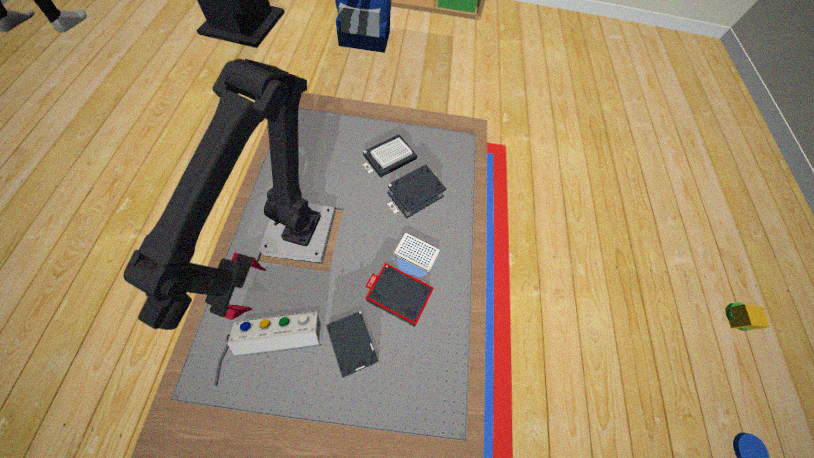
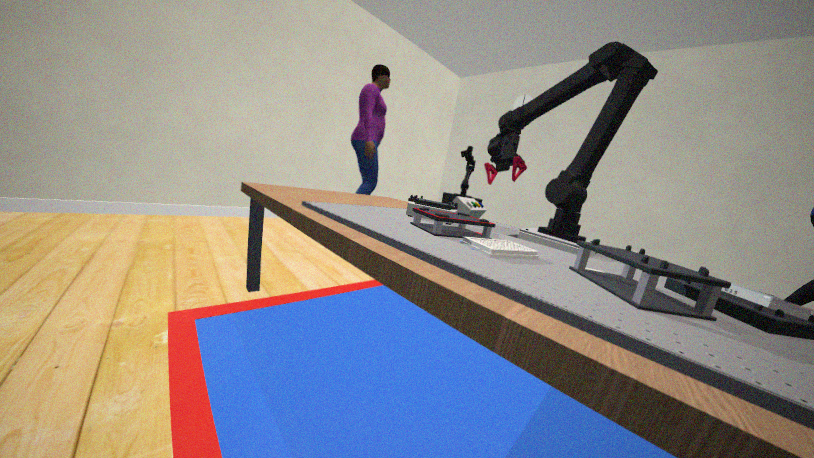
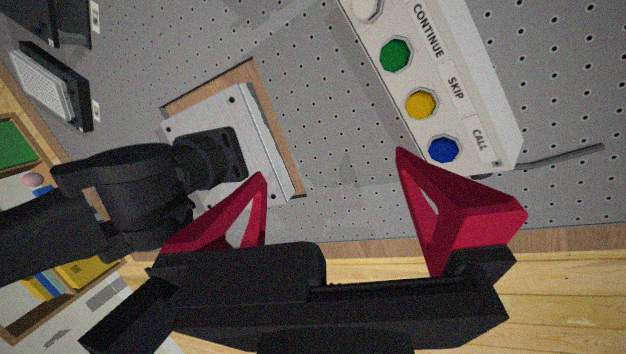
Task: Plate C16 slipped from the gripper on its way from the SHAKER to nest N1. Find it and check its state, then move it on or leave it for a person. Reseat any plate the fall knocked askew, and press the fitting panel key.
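A white plate lies on the grey board, a light-blue patch beside it towards the red-edged stand. Its label is not readable. Another white plate sits on a dark nest; whether it is fully seated I cannot tell. A dark nest beside it holds no plate. A dark flat device lies near the panel. The key panel has white, green, yellow and blue keys. My gripper is open and empty, above the board near the panel's blue-key end.
The arm's base plate stands at the board's side. A cable leaves the panel. A person stands beyond the table. A red-edged blue mat lies on the floor.
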